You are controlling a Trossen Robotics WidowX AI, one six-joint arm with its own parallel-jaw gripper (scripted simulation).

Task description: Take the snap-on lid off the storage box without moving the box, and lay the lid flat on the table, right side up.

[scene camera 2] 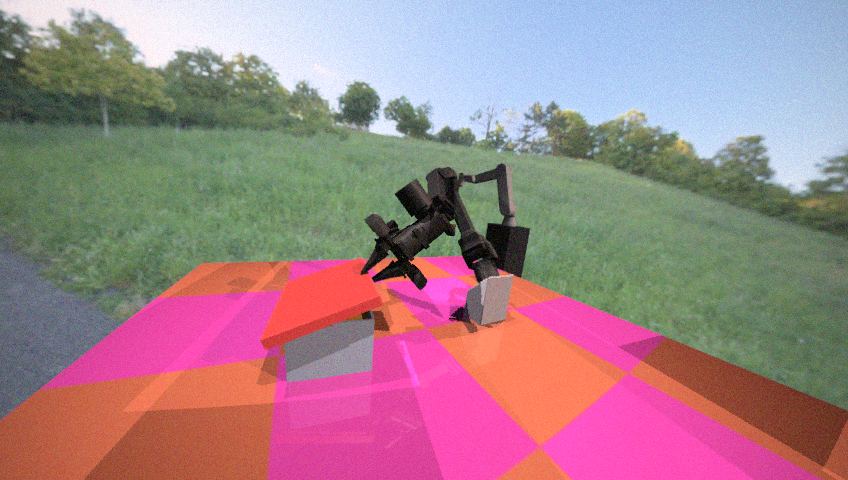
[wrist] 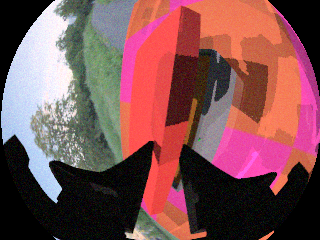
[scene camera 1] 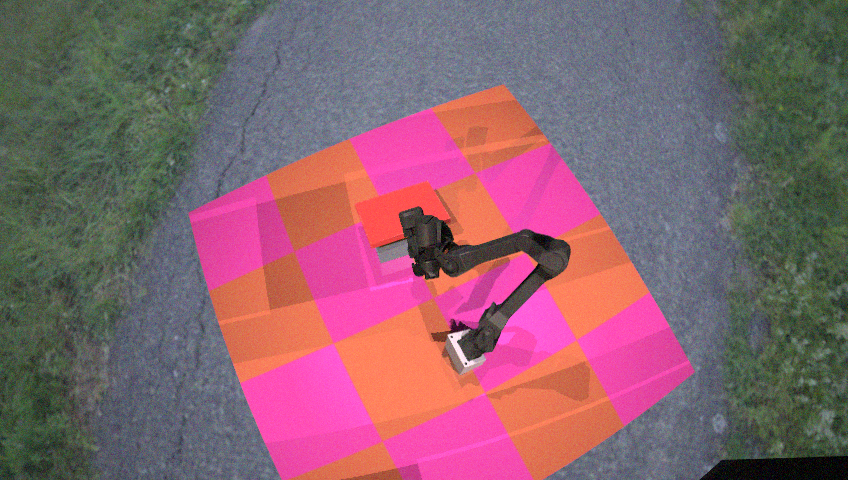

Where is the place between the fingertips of the gripper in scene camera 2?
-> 364,278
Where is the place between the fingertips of the gripper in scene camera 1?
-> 410,230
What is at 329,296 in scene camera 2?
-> A snap-on lid.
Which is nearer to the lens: the grey storage box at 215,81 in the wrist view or the snap-on lid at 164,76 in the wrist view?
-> The snap-on lid.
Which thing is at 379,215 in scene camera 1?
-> A snap-on lid.
